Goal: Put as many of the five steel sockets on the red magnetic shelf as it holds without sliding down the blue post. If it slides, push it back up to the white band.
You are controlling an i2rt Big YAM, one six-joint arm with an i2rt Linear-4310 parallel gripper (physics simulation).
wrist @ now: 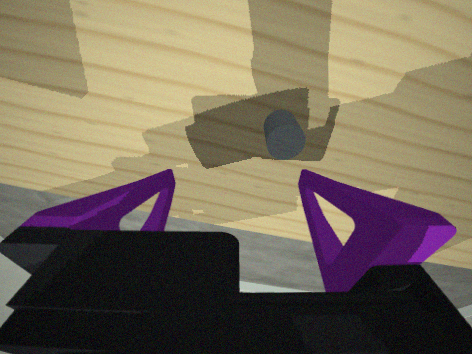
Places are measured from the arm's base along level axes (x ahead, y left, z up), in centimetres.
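Where they show: gripper, between the fingertips: (pixel 236 176).
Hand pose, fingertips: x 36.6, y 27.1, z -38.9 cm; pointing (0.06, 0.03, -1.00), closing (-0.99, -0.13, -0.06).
After its pixels a point has its place.
One steel socket (pixel 284 135) {z -42.0, x 33.2, y 24.6 cm}, a dark grey-blue cylinder in shadow, stands on the wooden table top (pixel 165 40) {z -46.0, x 43.9, y 19.7 cm}, right of the middle of the view. My gripper (pixel 236 176) {z -38.9, x 36.6, y 27.1 cm} is open and empty, its two purple fingers wide apart. The socket lies beyond the fingertips, a little nearer the right finger's side, and apart from both fingers. The red magnetic shelf, the blue post, the white band and the other sockets do not show in this view.
Shadows of the arm and gripper fall across the wood around the socket. The near edge of the wooden table runs behind the fingers, with a grey surface (pixel 280 250) beyond it.
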